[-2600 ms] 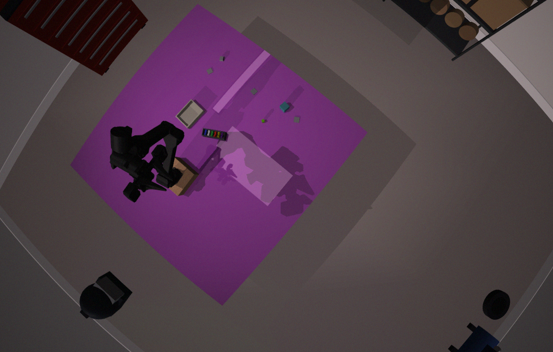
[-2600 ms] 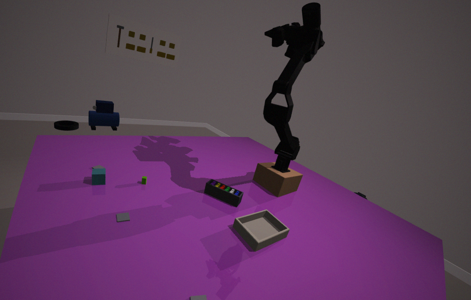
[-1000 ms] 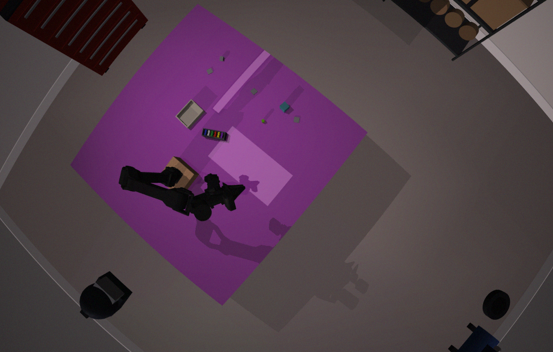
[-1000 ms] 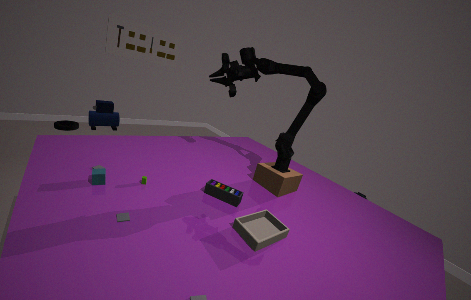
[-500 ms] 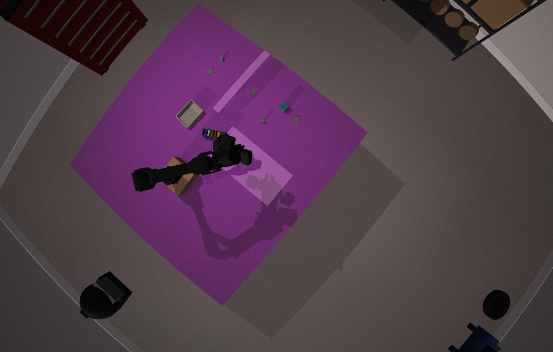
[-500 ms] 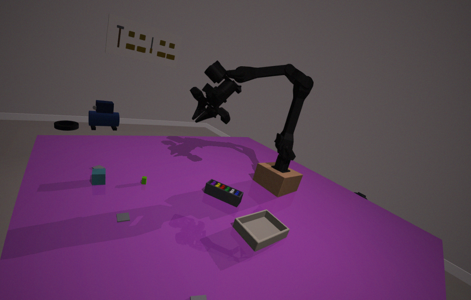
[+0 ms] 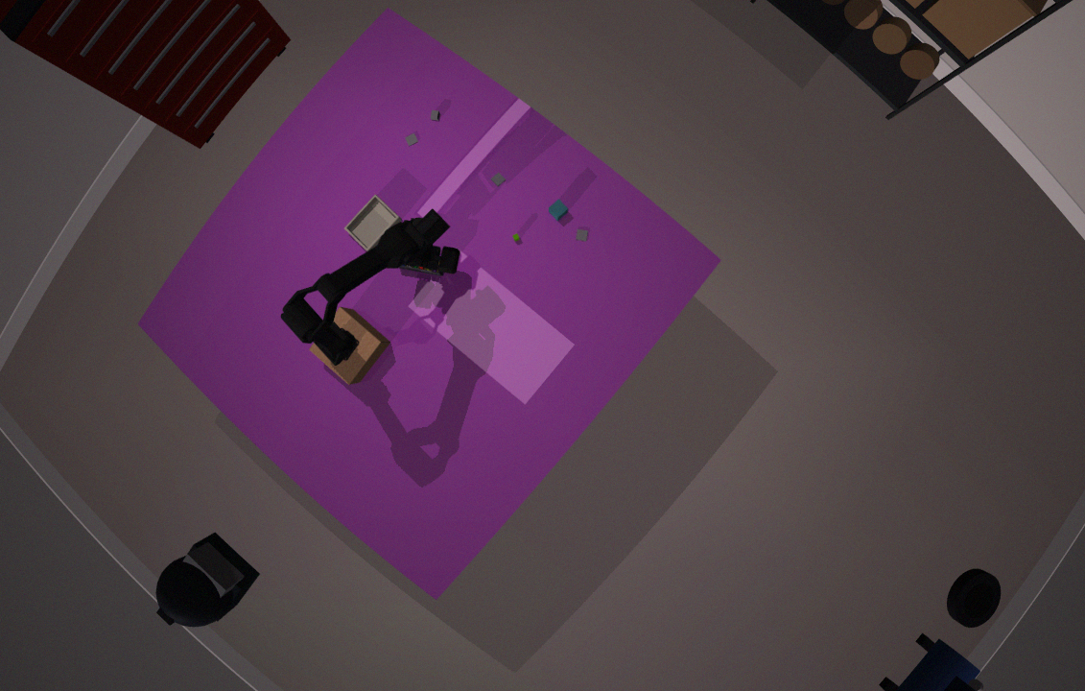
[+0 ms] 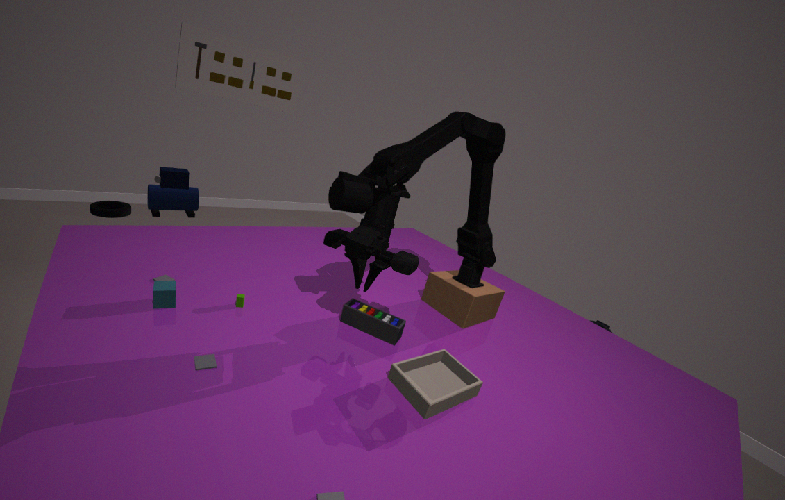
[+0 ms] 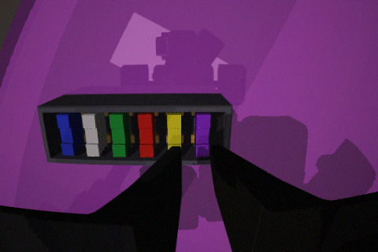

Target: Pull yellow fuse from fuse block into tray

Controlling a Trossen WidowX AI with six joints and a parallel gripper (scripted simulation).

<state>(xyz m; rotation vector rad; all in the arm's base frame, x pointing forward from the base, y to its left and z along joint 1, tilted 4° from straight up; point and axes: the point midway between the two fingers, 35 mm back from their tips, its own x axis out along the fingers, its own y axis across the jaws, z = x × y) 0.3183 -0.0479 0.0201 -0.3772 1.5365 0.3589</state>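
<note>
Now: gripper tip 10 mm past the yellow fuse, 10 mm to the right of it and 60 mm above it. From my gripper tip the other things lie so: grey tray 20 mm behind, 220 mm to the left, 80 mm below; then teal cube 320 mm ahead, 180 mm to the right, 60 mm below; then small green cube 190 mm ahead, 130 mm to the right, 70 mm below.
</note>
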